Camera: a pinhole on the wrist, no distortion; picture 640 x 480 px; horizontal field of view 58.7 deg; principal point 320.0 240.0 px. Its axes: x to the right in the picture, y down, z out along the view. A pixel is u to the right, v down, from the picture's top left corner.
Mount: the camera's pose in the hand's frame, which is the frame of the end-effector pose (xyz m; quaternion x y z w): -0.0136 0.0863 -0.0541 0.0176 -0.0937 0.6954 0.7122
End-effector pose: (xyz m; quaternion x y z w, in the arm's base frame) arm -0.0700 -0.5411 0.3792 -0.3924 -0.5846 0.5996 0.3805
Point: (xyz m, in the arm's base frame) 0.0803 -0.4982 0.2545
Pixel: behind the camera
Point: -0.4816 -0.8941 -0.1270
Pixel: outside the picture
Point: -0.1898 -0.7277 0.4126
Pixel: 154 413
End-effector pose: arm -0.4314 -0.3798 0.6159 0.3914 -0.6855 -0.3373 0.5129
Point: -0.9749 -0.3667 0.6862
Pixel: 508 46
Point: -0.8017 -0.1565 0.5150
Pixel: 406 385
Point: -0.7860 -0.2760 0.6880
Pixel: 558 161
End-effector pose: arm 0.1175 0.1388 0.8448 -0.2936 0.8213 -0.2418 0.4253
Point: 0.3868 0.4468 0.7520
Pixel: outside the picture
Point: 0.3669 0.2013 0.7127
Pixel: 363 304
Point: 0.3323 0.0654 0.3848
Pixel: outside the picture
